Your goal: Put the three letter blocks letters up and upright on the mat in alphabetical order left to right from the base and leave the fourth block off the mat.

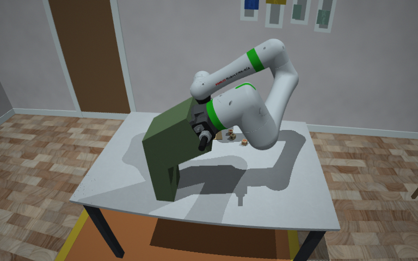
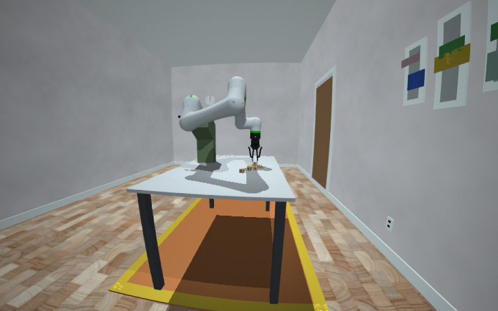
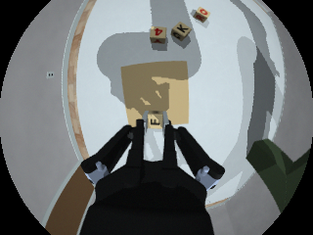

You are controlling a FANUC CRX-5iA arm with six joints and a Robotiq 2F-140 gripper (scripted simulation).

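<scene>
Now: hand 5 cm to the left of the tan mat and 4 cm above it.
</scene>
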